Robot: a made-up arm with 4 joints.
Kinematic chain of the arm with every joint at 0, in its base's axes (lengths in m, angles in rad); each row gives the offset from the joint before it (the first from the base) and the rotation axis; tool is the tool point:
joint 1: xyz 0 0 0.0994 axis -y
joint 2: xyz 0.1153 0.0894 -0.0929 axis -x
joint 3: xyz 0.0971 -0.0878 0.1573 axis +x
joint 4: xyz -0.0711 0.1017 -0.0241 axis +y
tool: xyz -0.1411 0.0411 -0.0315
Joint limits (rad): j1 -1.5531..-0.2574 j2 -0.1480..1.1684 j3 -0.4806..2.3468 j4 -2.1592..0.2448
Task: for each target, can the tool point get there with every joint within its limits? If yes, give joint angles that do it. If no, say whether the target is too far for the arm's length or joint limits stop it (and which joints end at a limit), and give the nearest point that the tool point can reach.
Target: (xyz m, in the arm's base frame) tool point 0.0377 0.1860 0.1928
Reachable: yes | joints -0.3961 0.2127 0.6802 0.0521
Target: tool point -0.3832 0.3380 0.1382
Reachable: no: joint limits stop it (at a limit: joint 1, joint 2) | nearest point -0.1445 0.2622 0.0318 | short by 0.272 m
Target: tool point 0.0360 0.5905 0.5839
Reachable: no: too far | nearest point 0.1015 0.3326 0.2630 | short by 0.417 m
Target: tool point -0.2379 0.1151 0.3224
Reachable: no: joint limits stop it (at a limit: joint 1, joint 2) | nearest point -0.0976 0.1558 0.0973 | short by 0.268 m
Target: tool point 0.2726 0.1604 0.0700
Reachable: yes | joints -1.3459 0.2450 2.0700 -0.9846
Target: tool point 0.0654 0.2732 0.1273
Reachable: yes | joints -1.1556 0.6773 0.9773 -0.0201
